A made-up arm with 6 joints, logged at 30 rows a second.
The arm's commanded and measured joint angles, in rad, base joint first. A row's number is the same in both.
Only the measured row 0 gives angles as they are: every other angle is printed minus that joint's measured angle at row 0.
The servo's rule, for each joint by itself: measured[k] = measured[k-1] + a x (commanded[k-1-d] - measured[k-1]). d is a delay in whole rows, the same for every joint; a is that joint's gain. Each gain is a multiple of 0.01, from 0.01 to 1. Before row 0 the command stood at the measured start. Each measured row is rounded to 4 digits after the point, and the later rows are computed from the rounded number. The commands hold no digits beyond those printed.
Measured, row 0:
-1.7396, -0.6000, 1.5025, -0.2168, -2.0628, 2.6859
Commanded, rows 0 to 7:
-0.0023, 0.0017, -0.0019, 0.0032, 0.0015, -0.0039
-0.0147, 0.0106, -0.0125, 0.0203, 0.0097, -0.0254
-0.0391, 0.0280, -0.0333, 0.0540, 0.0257, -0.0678
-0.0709, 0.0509, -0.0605, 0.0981, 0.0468, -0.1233
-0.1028, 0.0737, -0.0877, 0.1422, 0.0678, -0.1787
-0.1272, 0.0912, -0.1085, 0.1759, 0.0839, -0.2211
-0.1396, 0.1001, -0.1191, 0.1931, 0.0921, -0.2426
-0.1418, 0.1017, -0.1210, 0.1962, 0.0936, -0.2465
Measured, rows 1 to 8:
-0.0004, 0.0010, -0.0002, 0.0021, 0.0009, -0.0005
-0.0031, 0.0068, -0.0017, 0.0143, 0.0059, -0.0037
-0.0099, 0.0195, -0.0055, 0.0409, 0.0172, -0.0120
-0.0215, 0.0383, -0.0121, 0.0792, 0.0341, -0.0265
-0.0369, 0.0595, -0.0212, 0.1214, 0.0533, -0.0463
-0.0541, 0.0785, -0.0317, 0.1579, 0.0707, -0.0690
-0.0703, 0.0915, -0.0422, 0.1815, 0.0829, -0.0916
-0.0839, 0.0976, -0.0517, 0.1913, 0.0890, -0.1117
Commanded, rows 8 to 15:
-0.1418, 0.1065, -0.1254, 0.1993, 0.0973, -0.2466
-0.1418, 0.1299, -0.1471, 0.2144, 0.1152, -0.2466
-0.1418, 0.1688, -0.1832, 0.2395, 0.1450, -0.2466
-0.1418, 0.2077, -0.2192, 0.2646, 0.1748, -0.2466
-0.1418, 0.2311, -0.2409, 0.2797, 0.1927, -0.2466
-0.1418, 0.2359, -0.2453, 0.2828, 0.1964, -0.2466
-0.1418, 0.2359, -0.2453, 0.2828, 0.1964, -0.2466
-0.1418, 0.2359, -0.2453, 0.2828, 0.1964, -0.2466
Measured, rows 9 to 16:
-0.0949, 0.1029, -0.0605, 0.1967, 0.0937, -0.1292
-0.1038, 0.1191, -0.0709, 0.2086, 0.1060, -0.1445
-0.1110, 0.1489, -0.0844, 0.2293, 0.1282, -0.1578
-0.1169, 0.1842, -0.1006, 0.2530, 0.1548, -0.1693
-0.1216, 0.2123, -0.1174, 0.2709, 0.1764, -0.1793
-0.1254, 0.2265, -0.1327, 0.2789, 0.1878, -0.1880
-0.1285, 0.2321, -0.1462, 0.2815, 0.1927, -0.1956
-0.1310, 0.2344, -0.1581, 0.2824, 0.1948, -0.2022

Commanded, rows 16 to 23:
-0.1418, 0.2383, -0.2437, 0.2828, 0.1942, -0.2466
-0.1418, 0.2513, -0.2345, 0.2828, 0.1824, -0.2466
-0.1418, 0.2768, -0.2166, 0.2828, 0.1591, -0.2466
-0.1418, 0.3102, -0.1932, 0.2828, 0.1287, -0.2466
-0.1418, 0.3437, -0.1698, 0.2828, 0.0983, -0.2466
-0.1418, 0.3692, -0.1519, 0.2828, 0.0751, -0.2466
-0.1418, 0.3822, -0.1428, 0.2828, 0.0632, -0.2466
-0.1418, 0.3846, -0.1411, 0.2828, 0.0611, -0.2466
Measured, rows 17 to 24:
-0.1331, 0.2367, -0.1684, 0.2827, 0.1945, -0.2080
-0.1348, 0.2455, -0.1763, 0.2828, 0.1876, -0.2130
-0.1361, 0.2643, -0.1811, 0.2828, 0.1714, -0.2174
-0.1372, 0.2918, -0.1826, 0.2828, 0.1471, -0.2212
-0.1381, 0.3229, -0.1811, 0.2828, 0.1193, -0.2245
-0.1388, 0.3507, -0.1776, 0.2828, 0.0941, -0.2274
-0.1394, 0.3696, -0.1734, 0.2828, 0.0765, -0.2299
-0.1399, 0.3786, -0.1695, 0.2828, 0.0677, -0.2321

